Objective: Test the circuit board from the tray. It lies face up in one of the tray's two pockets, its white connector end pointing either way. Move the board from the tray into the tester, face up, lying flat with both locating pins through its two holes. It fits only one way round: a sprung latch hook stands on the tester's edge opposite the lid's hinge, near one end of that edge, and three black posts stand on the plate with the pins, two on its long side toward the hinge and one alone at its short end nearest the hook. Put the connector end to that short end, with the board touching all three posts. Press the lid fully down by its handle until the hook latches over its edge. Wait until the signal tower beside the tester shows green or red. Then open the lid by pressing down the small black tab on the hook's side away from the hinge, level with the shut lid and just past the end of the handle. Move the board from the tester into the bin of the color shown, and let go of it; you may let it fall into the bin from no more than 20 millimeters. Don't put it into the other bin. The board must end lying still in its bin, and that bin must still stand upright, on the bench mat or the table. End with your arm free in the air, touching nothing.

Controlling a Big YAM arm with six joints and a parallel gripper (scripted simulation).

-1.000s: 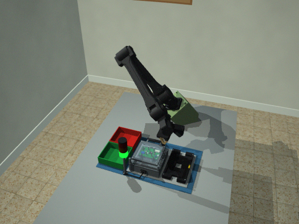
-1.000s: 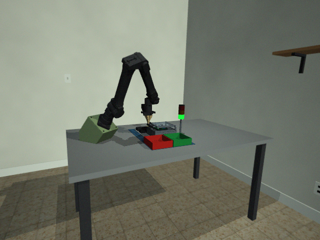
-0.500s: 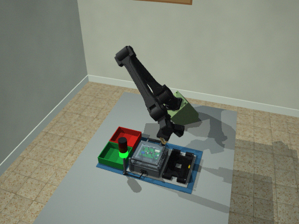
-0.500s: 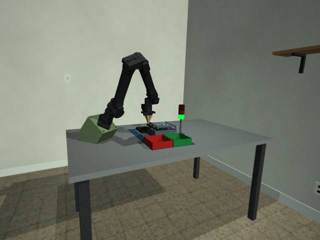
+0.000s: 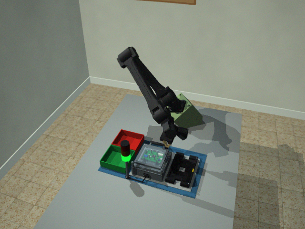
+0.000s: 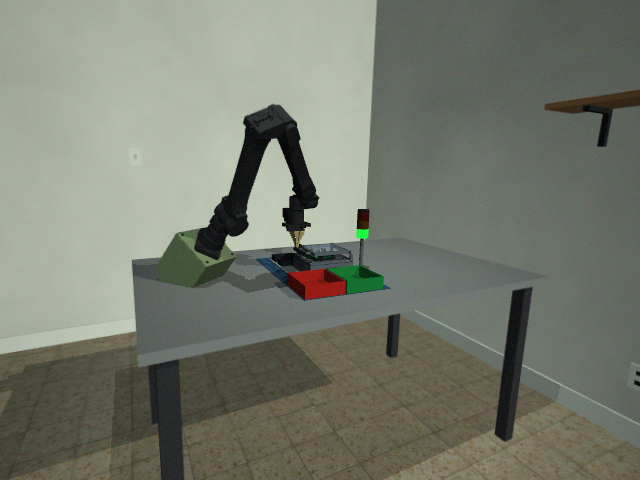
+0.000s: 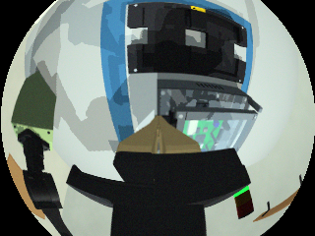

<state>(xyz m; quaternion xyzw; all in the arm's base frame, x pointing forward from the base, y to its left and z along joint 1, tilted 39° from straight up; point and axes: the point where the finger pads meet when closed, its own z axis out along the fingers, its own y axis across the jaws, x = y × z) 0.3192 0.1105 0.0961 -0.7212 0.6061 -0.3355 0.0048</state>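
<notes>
The latch hook lies 1 cm below my hand and 1 cm ahead of it. Also, from my hand: tester plate (8 cm ahead, 5 cm to the right, 3 cm below); green circuit board (8 cm ahead, 6 cm to the right, 3 cm below); clear lid (8 cm ahead, 6 cm to the right, 1 cm below).
</notes>
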